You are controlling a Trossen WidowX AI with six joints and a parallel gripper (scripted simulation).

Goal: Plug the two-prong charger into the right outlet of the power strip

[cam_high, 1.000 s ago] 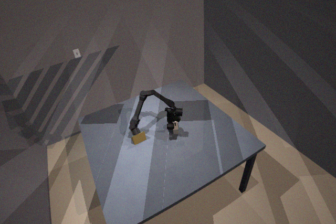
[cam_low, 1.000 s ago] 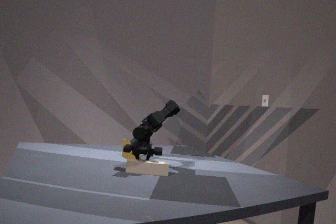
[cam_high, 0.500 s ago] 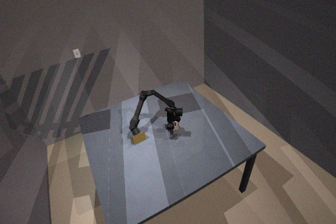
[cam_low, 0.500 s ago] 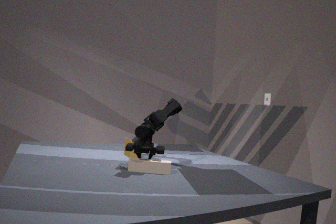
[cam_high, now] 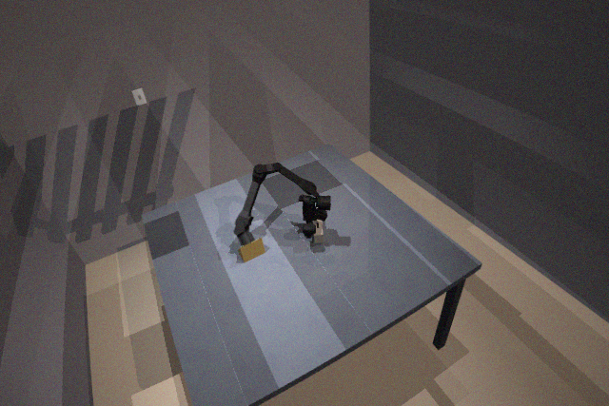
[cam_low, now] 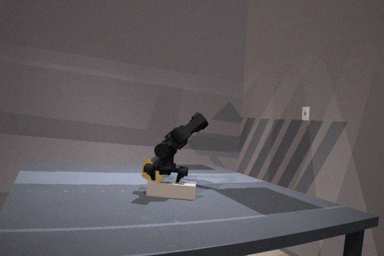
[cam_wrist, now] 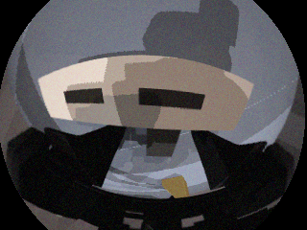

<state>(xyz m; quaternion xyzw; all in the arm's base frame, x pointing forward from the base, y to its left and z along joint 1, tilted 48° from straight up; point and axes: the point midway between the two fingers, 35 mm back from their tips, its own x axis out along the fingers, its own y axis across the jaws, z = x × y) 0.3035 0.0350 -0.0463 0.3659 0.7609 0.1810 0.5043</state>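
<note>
Right now the black two-prong charger is 1 cm ahead of my gripper tip, 1 cm to the right of it and 1 cm above it.
</note>
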